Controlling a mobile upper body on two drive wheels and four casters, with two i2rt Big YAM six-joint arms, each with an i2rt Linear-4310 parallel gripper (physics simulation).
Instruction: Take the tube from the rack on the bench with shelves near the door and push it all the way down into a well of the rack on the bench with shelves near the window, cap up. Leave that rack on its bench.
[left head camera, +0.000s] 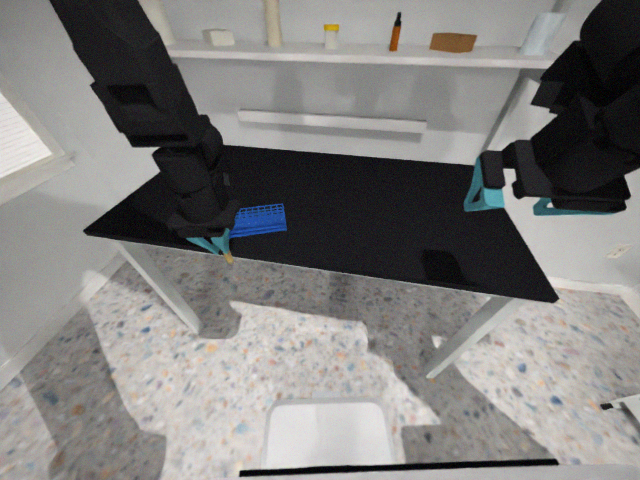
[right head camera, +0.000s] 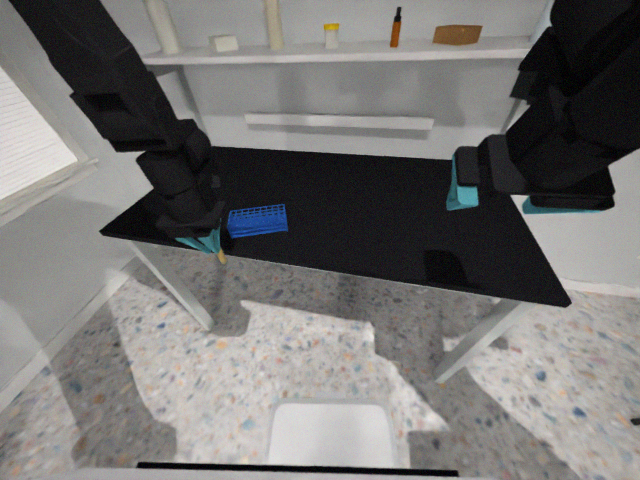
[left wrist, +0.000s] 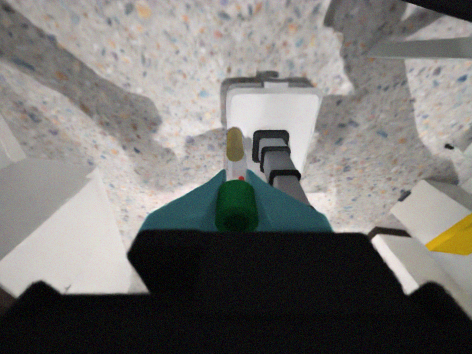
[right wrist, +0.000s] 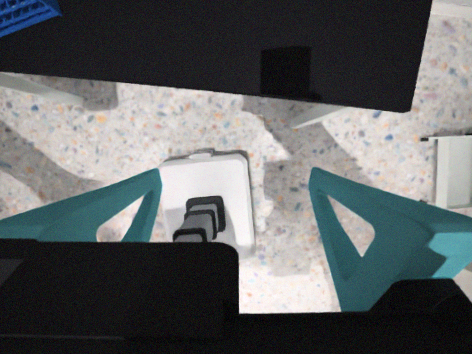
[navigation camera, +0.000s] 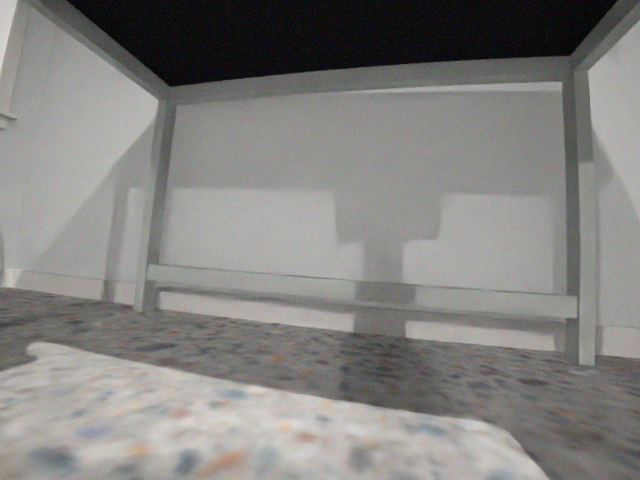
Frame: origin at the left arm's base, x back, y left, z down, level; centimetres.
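Seen in the pictures: left gripper, between the fingertips: (left head camera: 222, 252) (right head camera: 214, 251) (left wrist: 236, 176); right gripper, between the fingertips: (left head camera: 499, 209) (right head camera: 484, 207) (right wrist: 235, 176).
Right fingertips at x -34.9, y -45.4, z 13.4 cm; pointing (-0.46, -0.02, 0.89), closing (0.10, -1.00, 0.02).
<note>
Pixels of each thing's top centre, then the offset from my right fingertips to it. "spot": a spot on its surface instead. Level surfaces: height alone.
- tube with a green cap, centre of its top: (left wrist: 236, 225) dx -6.6, dy +44.6, dz +7.7 cm
- yellowish tip, a spot on its surface: (left wrist: 234, 144) (left head camera: 226, 245) (right head camera: 218, 245) spot: dx -7.3, dy +44.7, dz +14.2 cm
- blue rack, centre of its top: (left head camera: 255, 214) (right head camera: 256, 214) dx -37.6, dy +46.9, dz +30.4 cm
- black bench, height of its surface: dz +36.2 cm
- wall shelf, height of its surface: dz -9.4 cm
- yellow-capped jar, a spot on its surface: (right head camera: 331, 36) (left head camera: 331, 37) spot: dx -78.3, dy +19.6, dz -12.6 cm
- brown box, a spot on its surface: (right head camera: 457, 34) (left head camera: 454, 42) spot: dx -68.4, dy -18.1, dz -12.1 cm
A tube with a green cap (left wrist: 236, 206) and a yellowish tip (left head camera: 227, 257) (right head camera: 221, 256) (left wrist: 234, 144) is held cap up by my left gripper (left head camera: 223, 249) (right head camera: 214, 249) (left wrist: 236, 176), which is shut on it. In the head camera views the tube's tip appears in front of the bench's near edge. The blue rack (left head camera: 260, 221) (right head camera: 257, 221) (right wrist: 25, 15) sits on the black bench (left head camera: 361, 206) (right head camera: 361, 206) (right wrist: 165, 45), toward its left end, close to the left gripper in the picture. My right gripper (left head camera: 509, 204) (right head camera: 493, 204) (right wrist: 235, 176) is open and empty at the bench's right end.
A wall shelf (left head camera: 310, 54) (right head camera: 336, 54) above the bench holds bottles, a yellow-capped jar (left head camera: 331, 37) (right head camera: 331, 36) and a brown box (left head camera: 452, 42) (right head camera: 457, 34). Bench legs (left head camera: 467, 338) (navigation camera: 155, 206) stand on the speckled floor. A window (left head camera: 20, 134) (right head camera: 31, 144) is at the left.
</note>
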